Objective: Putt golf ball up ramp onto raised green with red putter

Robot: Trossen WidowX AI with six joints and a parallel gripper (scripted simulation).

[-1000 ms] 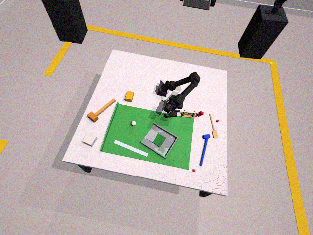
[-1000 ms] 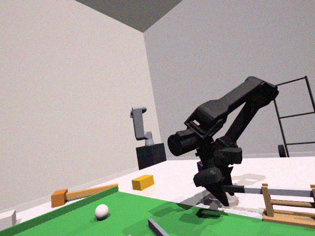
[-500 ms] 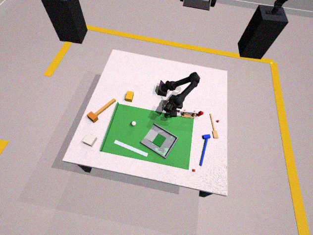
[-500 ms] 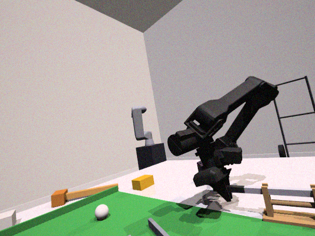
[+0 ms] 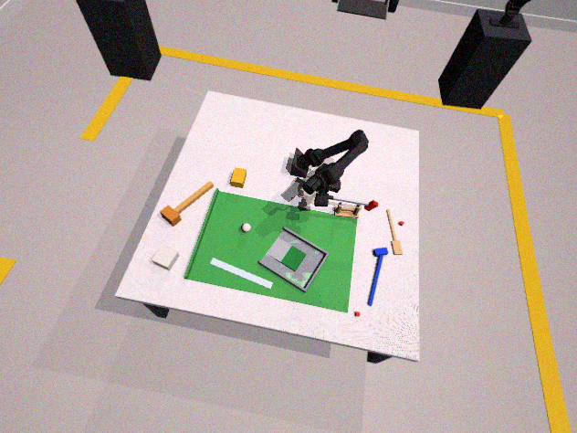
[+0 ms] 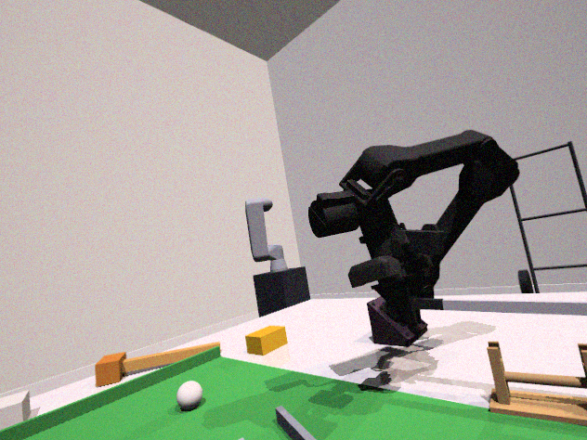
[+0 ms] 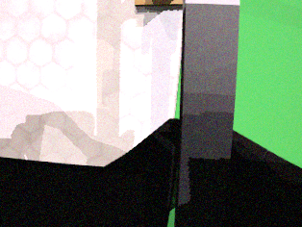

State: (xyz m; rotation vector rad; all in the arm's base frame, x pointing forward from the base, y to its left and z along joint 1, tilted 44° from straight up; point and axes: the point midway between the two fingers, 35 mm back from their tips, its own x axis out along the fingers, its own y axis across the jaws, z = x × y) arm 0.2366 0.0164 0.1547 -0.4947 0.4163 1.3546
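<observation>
Now: gripper tip 12 cm to the right of the red putter and 2 cm below it. Round my gripper tip: wooden rack: 1 cm behind, 13 cm to the left, 7 cm below; then white golf ball: 16 cm ahead, 35 cm to the right, 8 cm below; then green mat: 23 cm ahead, 20 cm to the right, 10 cm below.
</observation>
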